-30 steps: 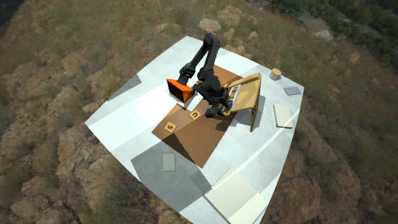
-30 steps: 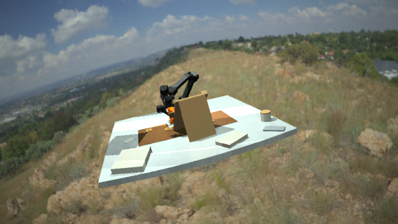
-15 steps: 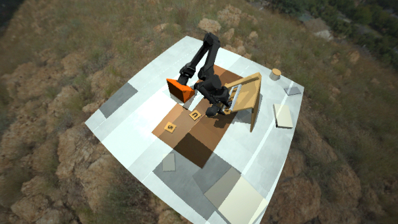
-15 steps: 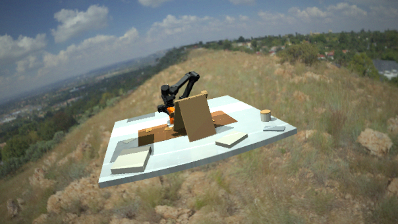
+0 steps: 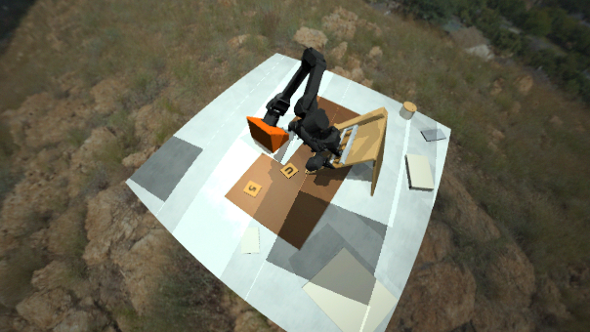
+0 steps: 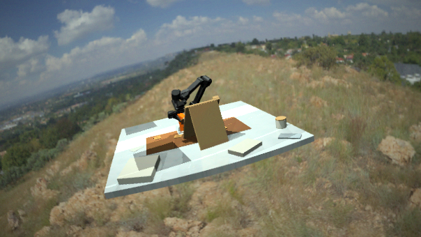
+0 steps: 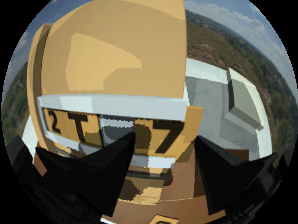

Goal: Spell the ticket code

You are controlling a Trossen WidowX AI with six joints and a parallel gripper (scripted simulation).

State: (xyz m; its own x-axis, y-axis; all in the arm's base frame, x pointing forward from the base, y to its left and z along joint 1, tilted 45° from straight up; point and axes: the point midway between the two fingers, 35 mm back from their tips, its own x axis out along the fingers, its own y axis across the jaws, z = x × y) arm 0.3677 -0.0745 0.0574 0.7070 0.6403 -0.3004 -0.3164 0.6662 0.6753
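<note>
The ticket is 11 cm to the left of my gripper tip, 10 cm behind it and 8 cm below it. Also, from my gripper tip: cream block: 33 cm to the left, 30 cm ahead, 14 cm below; brown mat: 19 cm behind, 16 cm below, 4 cm to the left; pale card: 41 cm to the right, 16 cm below, 6 cm behind.
</note>
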